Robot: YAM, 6 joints.
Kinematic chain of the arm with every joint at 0, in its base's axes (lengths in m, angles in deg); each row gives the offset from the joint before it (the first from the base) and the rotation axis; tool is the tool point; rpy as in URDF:
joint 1: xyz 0 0 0.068 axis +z
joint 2: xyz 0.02 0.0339 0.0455 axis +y
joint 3: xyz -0.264 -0.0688 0 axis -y
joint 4: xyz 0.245 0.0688 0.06 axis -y
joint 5: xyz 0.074 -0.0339 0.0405 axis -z
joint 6: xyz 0.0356 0 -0.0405 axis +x
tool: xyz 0 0 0 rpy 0 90 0
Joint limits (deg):
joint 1: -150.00..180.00
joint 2: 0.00..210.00
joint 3: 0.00..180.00
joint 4: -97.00..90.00
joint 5: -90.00..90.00
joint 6: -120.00..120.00
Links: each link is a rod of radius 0.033 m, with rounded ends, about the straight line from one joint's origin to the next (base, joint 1, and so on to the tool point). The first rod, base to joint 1, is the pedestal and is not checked.
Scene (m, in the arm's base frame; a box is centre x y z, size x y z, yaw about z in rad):
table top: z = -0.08
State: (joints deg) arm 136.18 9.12 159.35 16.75 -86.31 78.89
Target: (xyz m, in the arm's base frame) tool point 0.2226 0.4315 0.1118
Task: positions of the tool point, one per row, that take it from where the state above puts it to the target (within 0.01 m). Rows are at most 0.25 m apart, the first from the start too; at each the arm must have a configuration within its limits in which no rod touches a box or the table.
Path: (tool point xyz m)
1: 0.2670 -0.4054 0.4172
2: 0.1421 -0.3302 0.5572
3: 0.0341 -0.1939 0.6462
4: -0.0321 -0.0191 0.6749
5: -0.0440 0.1626 0.6420
6: -0.0044 0.3185 0.5538
7: 0.0703 0.4220 0.4236
8: 0.1550 0.4592 0.2695
9: 0.2226 0.4315 0.1118

